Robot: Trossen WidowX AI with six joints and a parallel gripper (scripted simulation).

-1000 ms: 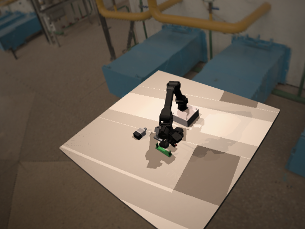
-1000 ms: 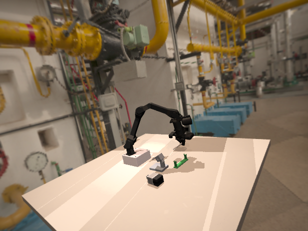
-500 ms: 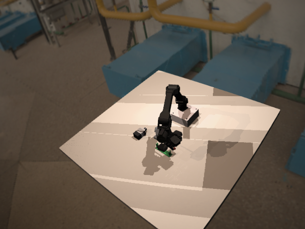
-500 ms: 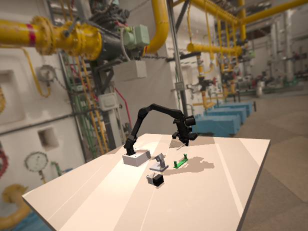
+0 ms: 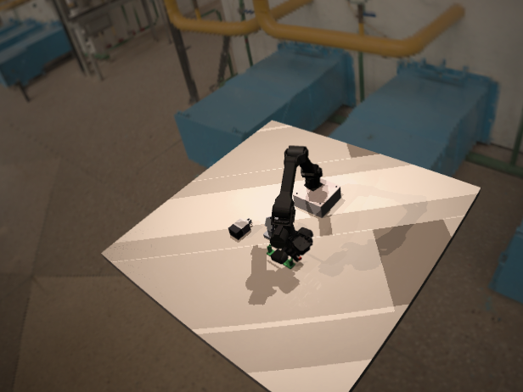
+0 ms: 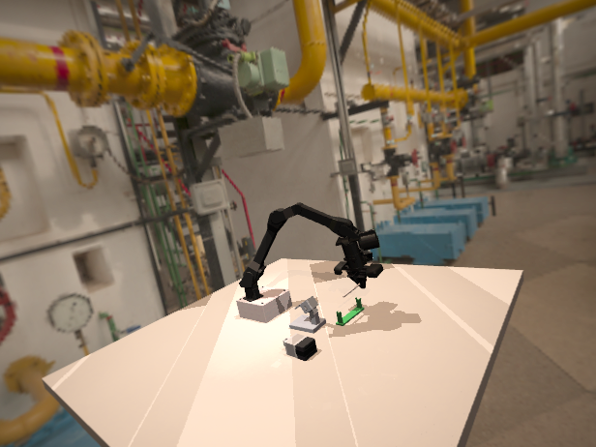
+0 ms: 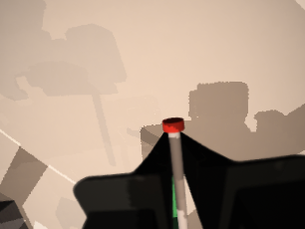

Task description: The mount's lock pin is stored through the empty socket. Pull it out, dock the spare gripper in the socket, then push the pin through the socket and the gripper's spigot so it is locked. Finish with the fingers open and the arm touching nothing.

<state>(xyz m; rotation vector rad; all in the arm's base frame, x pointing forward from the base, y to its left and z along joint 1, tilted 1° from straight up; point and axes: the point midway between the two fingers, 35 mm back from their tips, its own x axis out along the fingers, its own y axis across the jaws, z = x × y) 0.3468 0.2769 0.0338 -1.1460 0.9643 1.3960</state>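
Right now the green cradle is 10 mm ahead of my gripper tip, 100 mm to the right of it and 40 mm below it. Round my gripper tip: grey mount 70 mm behind, 230 mm to the right, 10 mm below; then spare gripper 30 mm ahead, 360 mm to the right, 40 mm below.
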